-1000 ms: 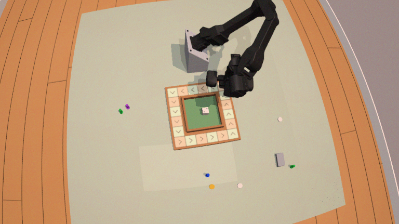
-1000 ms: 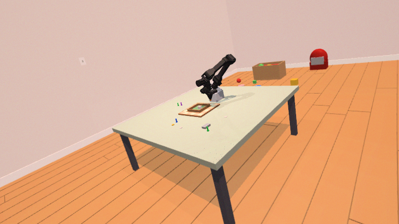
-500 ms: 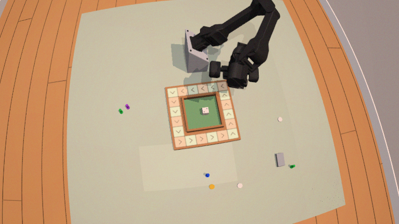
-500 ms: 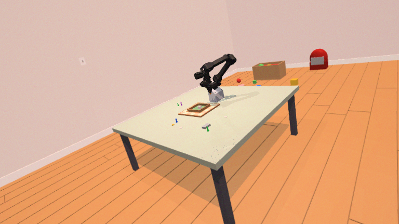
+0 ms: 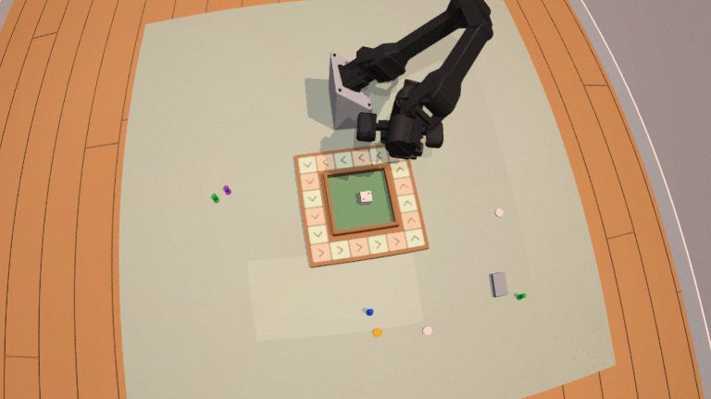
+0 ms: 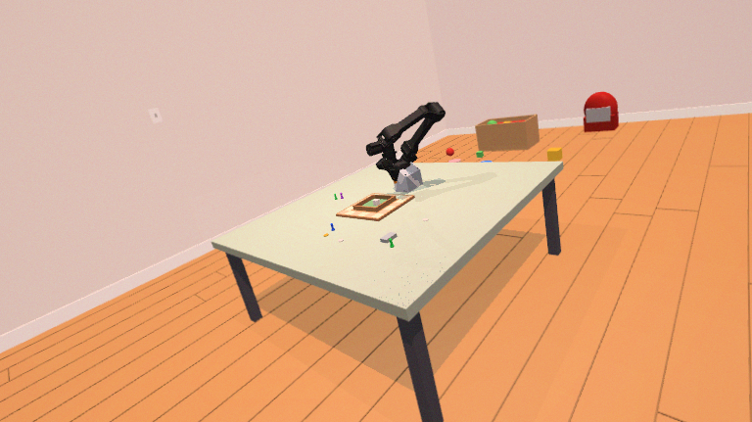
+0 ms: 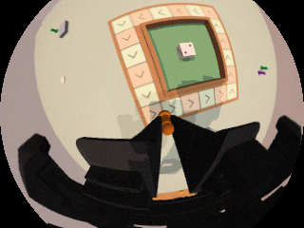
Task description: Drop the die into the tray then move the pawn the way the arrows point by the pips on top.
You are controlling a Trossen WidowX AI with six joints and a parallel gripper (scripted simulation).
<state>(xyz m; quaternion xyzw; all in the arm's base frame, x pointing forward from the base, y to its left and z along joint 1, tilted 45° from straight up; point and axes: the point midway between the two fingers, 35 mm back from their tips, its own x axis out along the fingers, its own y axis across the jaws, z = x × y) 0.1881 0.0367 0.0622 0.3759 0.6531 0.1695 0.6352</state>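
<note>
The white die lies 80 mm ahead of my gripper tip, 80 mm to the right of it and 80 mm below it. Round my gripper tip: blue pawn 350 mm ahead, 130 mm to the right, 90 mm below; then green dice tray 80 mm ahead, 90 mm to the right, 100 mm below; then orange pawn 10 mm above.
</note>
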